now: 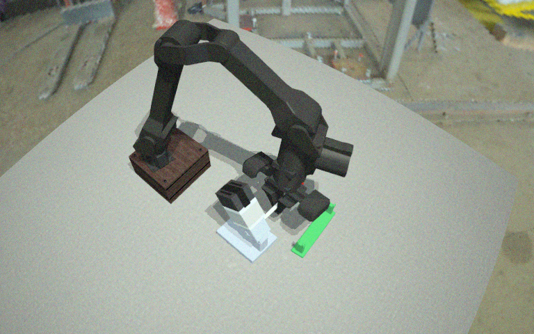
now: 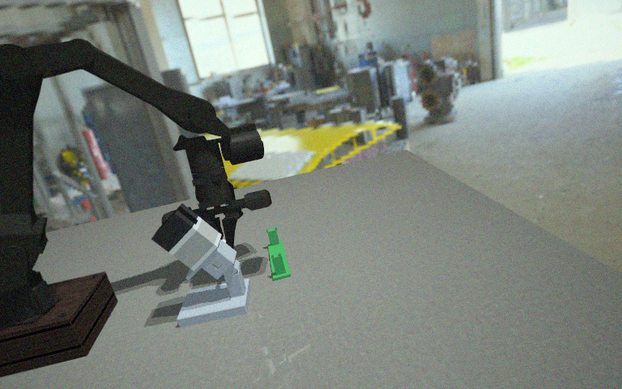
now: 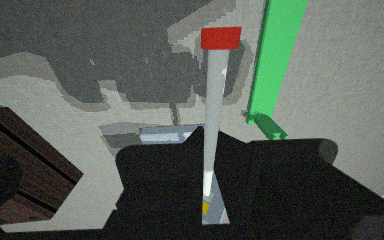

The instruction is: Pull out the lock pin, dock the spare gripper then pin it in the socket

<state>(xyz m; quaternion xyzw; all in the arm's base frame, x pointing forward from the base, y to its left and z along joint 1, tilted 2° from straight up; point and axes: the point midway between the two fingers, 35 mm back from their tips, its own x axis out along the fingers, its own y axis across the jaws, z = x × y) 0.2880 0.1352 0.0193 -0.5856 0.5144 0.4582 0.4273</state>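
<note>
Right now the socket is 70 mm to the right of my gripper tip. Round my gripper tip: green strip (70 mm ahead, 50 mm to the left, 30 mm below); then spare gripper (20 mm behind, 80 mm to the right, 70 mm above).
</note>
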